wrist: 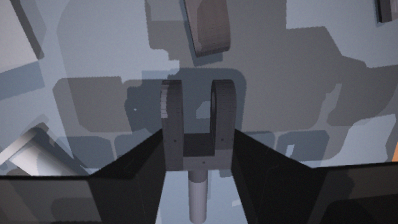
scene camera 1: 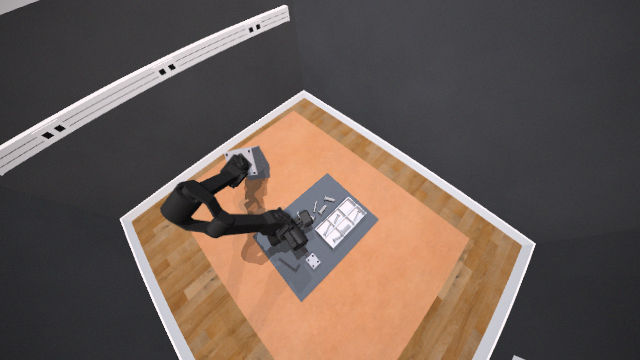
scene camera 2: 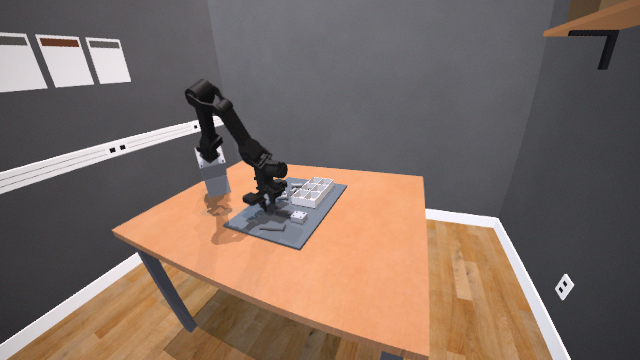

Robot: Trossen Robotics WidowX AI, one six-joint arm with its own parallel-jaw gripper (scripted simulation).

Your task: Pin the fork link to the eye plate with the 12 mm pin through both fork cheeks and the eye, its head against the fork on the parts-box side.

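Scene:
Here is a grey mat, and on this mat [scene camera 1: 305,280] and [scene camera 2: 297,233] are the same spot.

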